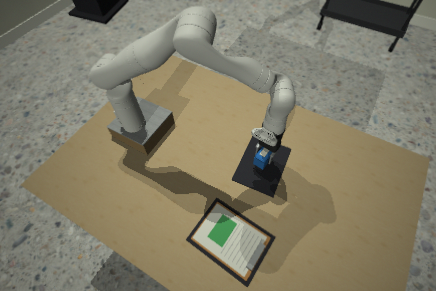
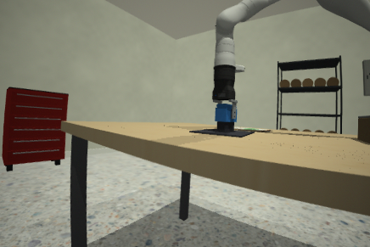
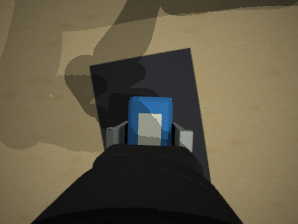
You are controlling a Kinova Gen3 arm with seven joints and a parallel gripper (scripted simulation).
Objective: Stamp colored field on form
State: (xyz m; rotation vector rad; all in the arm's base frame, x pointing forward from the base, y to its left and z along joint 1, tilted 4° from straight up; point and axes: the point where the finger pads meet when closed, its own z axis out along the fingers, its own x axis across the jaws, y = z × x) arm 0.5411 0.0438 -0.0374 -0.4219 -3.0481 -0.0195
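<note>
My gripper is now 2 cm above the blue stamp. From my hand the other things lie so: clipboard (32 cm to the right, 6 cm below, 1 cm ahead); dark mat (7 cm below).
</note>
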